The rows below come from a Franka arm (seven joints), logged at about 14 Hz.
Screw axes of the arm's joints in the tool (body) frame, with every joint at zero. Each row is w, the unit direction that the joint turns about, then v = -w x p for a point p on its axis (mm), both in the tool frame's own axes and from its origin. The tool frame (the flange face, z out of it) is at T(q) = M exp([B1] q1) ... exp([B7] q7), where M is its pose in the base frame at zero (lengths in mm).
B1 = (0, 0, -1, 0.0, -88.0, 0.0)
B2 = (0, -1, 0, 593.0, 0.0, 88.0)
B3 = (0, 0, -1, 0.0, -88.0, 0.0)
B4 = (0, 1, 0, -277.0, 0.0, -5.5)
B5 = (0, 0, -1, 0.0, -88.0, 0.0)
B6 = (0, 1, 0, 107.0, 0.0, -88.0)
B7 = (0, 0, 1, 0.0, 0.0, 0.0)
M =
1 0 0 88.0
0 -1 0 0.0
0 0 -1 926.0
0 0 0 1
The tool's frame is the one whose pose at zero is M.
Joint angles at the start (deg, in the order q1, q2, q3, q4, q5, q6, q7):
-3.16 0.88 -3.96 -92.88 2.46 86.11 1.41
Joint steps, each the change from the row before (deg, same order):
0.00 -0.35 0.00 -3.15 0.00 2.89 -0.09
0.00 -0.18 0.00 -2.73 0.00 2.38 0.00
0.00 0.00 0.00 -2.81 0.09 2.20 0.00
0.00 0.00 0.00 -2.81 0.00 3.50 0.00
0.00 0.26 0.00 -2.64 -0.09 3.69 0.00
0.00 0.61 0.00 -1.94 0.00 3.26 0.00
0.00 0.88 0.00 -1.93 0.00 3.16 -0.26
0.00 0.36 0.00 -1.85 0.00 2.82 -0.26
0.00 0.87 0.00 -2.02 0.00 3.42 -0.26
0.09 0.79 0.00 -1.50 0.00 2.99 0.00
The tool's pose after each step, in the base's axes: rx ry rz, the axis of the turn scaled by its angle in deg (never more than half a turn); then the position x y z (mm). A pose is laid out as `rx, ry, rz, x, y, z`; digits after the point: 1 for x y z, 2 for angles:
-176.34, 13.20, 11.48, 545.9, -63.3, 568.8
-176.29, 13.36, 11.74, 545.8, -63.5, 551.4
-176.11, 13.53, 12.66, 545.1, -63.5, 531.4
-176.22, 13.75, 11.61, 546.1, -63.9, 513.0
-176.46, 13.96, 10.41, 547.7, -64.5, 493.8
-176.61, 14.16, 9.32, 550.3, -65.0, 476.4
-176.76, 13.96, 8.78, 552.7, -65.4, 456.5
-176.91, 13.72, 7.84, 552.7, -65.6, 441.9
-177.10, 13.52, 7.02, 553.5, -66.0, 422.0
-177.28, 13.55, 5.95, 554.6, -65.5, 406.5

